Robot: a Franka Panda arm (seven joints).
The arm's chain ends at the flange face. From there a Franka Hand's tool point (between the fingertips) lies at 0.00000 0.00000 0.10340 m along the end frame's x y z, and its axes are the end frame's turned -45 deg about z.
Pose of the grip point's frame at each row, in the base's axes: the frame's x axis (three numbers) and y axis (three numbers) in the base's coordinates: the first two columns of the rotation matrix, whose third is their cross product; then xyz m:
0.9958, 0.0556, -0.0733, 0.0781, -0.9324, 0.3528, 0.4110, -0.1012, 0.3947
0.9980, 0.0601, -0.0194, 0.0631, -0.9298, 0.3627, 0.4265, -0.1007, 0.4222
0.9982, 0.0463, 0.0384, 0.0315, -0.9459, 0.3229, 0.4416, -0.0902, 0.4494
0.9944, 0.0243, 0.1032, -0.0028, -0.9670, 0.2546, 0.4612, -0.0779, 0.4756
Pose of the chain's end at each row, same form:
0.7594, -0.6200, 0.1976, -0.6489, -0.6986, 0.3013, 0.4160, -0.0643, 0.4912
0.7503, -0.6150, 0.2427, -0.6611, -0.7000, 0.2702, 0.4261, -0.0631, 0.5185
0.7281, -0.6361, 0.2555, -0.6836, -0.7016, 0.2012, 0.4363, -0.0570, 0.5472
0.7012, -0.6666, 0.2530, -0.7051, -0.7010, 0.1071, 0.4502, -0.0517, 0.5750

